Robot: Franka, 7 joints.
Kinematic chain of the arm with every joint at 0, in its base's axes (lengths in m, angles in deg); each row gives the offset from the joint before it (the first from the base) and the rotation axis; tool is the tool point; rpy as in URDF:
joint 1: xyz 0 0 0.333 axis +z
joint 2: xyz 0 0 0 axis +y
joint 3: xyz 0 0 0.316 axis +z
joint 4: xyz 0.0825 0 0 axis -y
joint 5: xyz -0.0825 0 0.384 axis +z
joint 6: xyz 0 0 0 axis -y
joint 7: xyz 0.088 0 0 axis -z
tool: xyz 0 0 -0.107 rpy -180 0 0
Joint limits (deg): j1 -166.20..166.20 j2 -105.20..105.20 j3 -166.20..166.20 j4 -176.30..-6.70 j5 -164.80..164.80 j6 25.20..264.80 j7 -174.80..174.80
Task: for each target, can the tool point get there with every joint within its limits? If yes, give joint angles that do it. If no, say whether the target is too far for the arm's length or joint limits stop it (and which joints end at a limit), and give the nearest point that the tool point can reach.
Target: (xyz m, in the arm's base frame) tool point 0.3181 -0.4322 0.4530
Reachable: yes | joints -127.38 -19.95 71.52 -127.99 -104.73 136.49 -29.40
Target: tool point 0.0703 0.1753 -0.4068
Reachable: no: joint limits stop it (at a limit: joint 2) | nearest point 0.0735 0.1833 -0.3538 | short by 0.054 m
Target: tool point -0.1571 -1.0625 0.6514
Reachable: no: too far | nearest point -0.1203 -0.8137 0.5768 | short by 0.262 m
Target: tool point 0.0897 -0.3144 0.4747
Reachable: yes | joints 47.24 77.09 -132.55 -158.53 69.92 113.53 51.26
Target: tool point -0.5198 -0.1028 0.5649
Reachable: yes | joints 121.94 15.60 90.99 -100.64 -69.26 62.04 -62.67
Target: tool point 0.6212 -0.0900 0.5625
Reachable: yes | joints -29.14 6.59 27.63 -108.07 46.15 177.20 -52.01
